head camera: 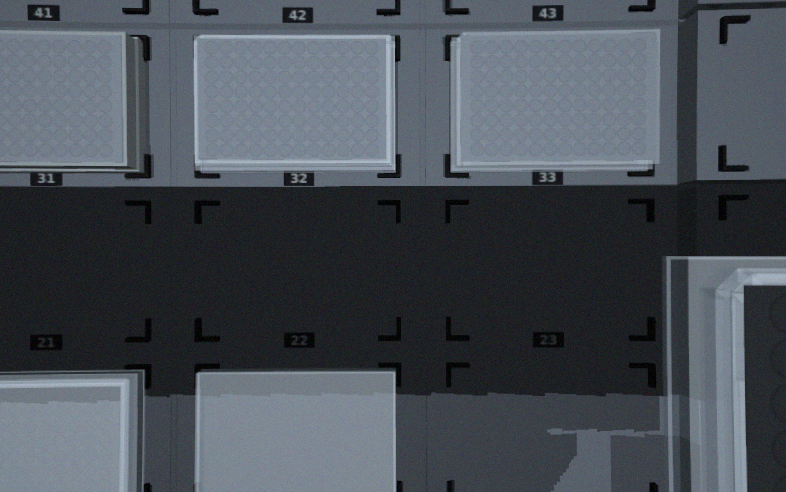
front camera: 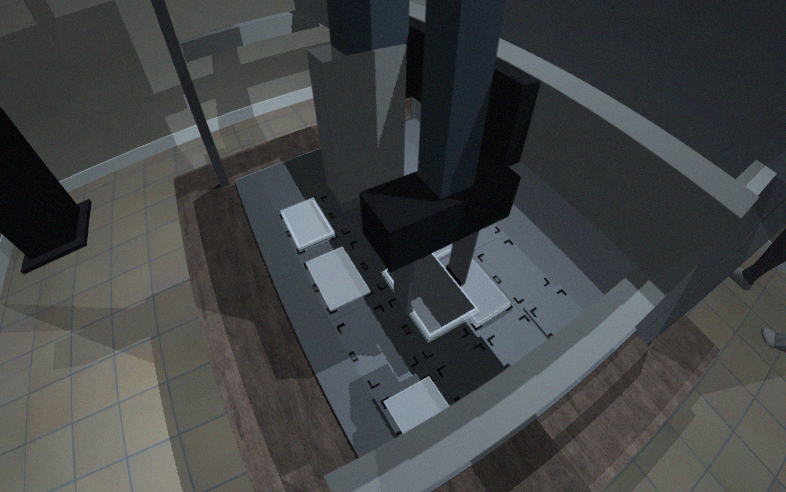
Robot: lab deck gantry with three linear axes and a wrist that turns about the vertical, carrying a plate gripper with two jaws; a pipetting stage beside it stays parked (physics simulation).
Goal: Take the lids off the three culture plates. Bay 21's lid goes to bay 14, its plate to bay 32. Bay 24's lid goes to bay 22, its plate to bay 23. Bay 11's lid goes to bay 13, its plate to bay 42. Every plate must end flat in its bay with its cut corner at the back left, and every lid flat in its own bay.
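Places are measured from the robot's base along level axes (x right, y ahead, z up), in metres.
Pixels of known places: gripper, fingertip midpoint: (front camera: 430, 289); robot's base, link origin: (front camera: 281, 215).
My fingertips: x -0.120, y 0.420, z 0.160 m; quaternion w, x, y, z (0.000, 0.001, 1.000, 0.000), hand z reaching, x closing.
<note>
For each thing: its middle in the pictures, then the offset to it from my fingertips. "*": a spot on its surface instead.
- pale-rimmed culture plate, body centre: (front camera: 429, 291) dx +0.000, dy +0.000, dz -0.006 m
- plate with faint wells, body centre: (head camera: 295, 103) dx -0.137, dy -0.192, dz -0.153 m
- flat white lid, body centre: (front camera: 427, 421) dx +0.077, dy +0.136, dz -0.142 m
- white-rimmed piece, body centre: (head camera: 33, 442) (front camera: 306, 223) dx +0.077, dy -0.356, dz -0.153 m
- flat white piece, body centre: (head camera: 297, 436) (front camera: 336, 277) dx +0.077, dy -0.192, dz -0.156 m
- bay 33, surface spot: (head camera: 553, 98) * dx -0.137, dy -0.031, dz -0.146 m
- bay 31, surface spot: (head camera: 63, 98) * dx -0.137, dy -0.332, dz -0.146 m
My gripper (front camera: 442, 298) is shut on a pale-rimmed culture plate (front camera: 455, 292) (head camera: 730, 371), held above the deck. Part of this plate shows at the head view's right edge, with a cut corner and faint wells; whether a lid is on it I cannot tell. A plate with faint wells (head camera: 294, 98) sits in bay 32. A flat white lid (front camera: 416, 404) lies in bay 14. A white-rimmed piece (front camera: 307, 223) (head camera: 63, 438) sits in bay 11; its layers are hard to tell. Bays 22, 23 and 13 hold no piece. Bay 42 shows in part.
A flat white piece (front camera: 338, 278) (head camera: 295, 432) sits in bay 12. Other pieces with faint wells sit in bay 33 (front camera: 490, 298) (head camera: 553, 98) and bay 31 (head camera: 63, 98). The parked pipetting stage (front camera: 356, 127) stands behind. A pale rail (front camera: 493, 400) crosses the foreground.
</note>
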